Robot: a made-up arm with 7 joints. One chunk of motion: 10 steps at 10 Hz.
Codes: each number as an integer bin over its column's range. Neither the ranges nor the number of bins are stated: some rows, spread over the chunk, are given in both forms.
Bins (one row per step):
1: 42 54 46 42 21 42
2: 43 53 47 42 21 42
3: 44 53 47 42 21 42
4: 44 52 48 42 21 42
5: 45 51 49 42 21 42
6: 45 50 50 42 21 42
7: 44 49 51 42 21 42
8: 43 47 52 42 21 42
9: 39 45 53 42 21 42
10: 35 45 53 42 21 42
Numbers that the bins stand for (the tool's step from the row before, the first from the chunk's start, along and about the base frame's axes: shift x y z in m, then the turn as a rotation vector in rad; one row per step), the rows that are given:
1: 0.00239 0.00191 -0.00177 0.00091 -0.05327 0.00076
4: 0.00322 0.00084 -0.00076 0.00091 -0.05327 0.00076
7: 0.00322 -0.00077 0.00076 0.00091 -0.05327 0.00076
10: -0.00051 -0.00291 0.00177 0.00091 -0.05327 0.00076
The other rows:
2: 0.00281 0.00137 -0.00126 0.00091 -0.05327 0.00076
3: 0.00322 0.00137 -0.00126 0.00091 -0.05327 0.00076
5: 0.00364 0.00030 -0.00025 0.00091 -0.05327 0.00076
6: 0.00364 -0.00023 0.00025 0.00091 -0.05327 0.00076
8: 0.00281 -0.00184 0.00126 0.00091 -0.05327 0.00076
9: 0.00115 -0.00291 0.00177 0.00091 -0.05327 0.00076

